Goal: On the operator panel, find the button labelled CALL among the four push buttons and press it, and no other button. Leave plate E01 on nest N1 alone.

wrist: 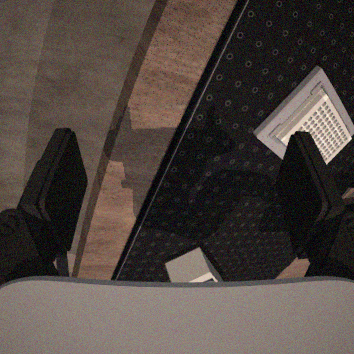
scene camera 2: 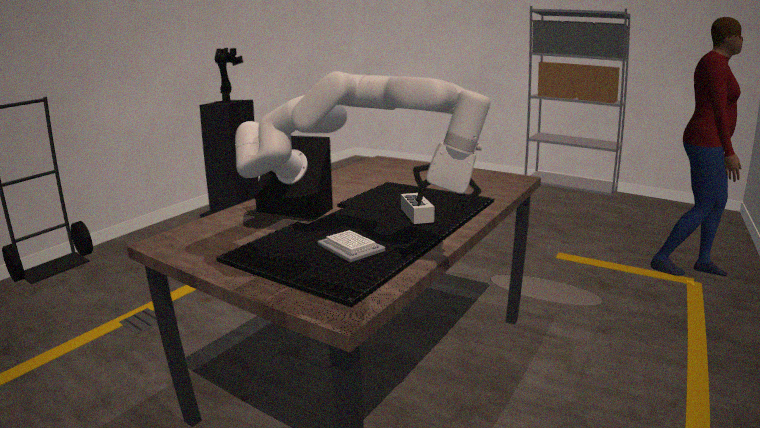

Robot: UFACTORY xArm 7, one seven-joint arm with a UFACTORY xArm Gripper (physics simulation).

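Frame: origin at the arm's base, x ahead, y left, z up, level; centimetres.
Where they show: gripper, fingertip midpoint: (wrist: 182,154) (scene camera 2: 436,210); arm's base, origin of the base link: (scene camera 2: 291,167).
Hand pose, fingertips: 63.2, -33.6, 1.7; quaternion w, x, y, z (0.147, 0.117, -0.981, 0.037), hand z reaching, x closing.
Each offset is from my fingertips to the centre of the thing, as dx, dy, dz. Level surfaces: height alone.
The operator panel, a small white box @(-19.2, +41.0, -13.8) (scene camera 2: 421,214) (wrist: 187,265), stands on the black mat @(dz -16.5) (scene camera 2: 297,265) (wrist: 200,200). Dark details show in its top in the scene view; the four buttons and their labels cannot be read. In the wrist view the gripper's housing cuts off most of it. My gripper (scene camera 2: 445,198) (wrist: 182,154) is open and empty, tilted above the mat at the panel. In the scene view one dark finger overlaps the panel's top; contact cannot be told. Plate E01 @(-27.2, +7.2, -14.7) (scene camera 2: 352,240) (wrist: 321,127) lies on nest N1 @(-27.2, +7.2, -15.8) (scene camera 2: 349,258) (wrist: 287,106), apart from the panel.
The wooden table's front edge (scene camera 2: 351,332) runs beside the mat. A black box (scene camera 2: 313,175) stands by the arm's base. Behind are a black pedestal (scene camera 2: 228,154) and a shelf rack (scene camera 2: 529,95). A person in red (scene camera 2: 712,101) is at the right, away from the table.
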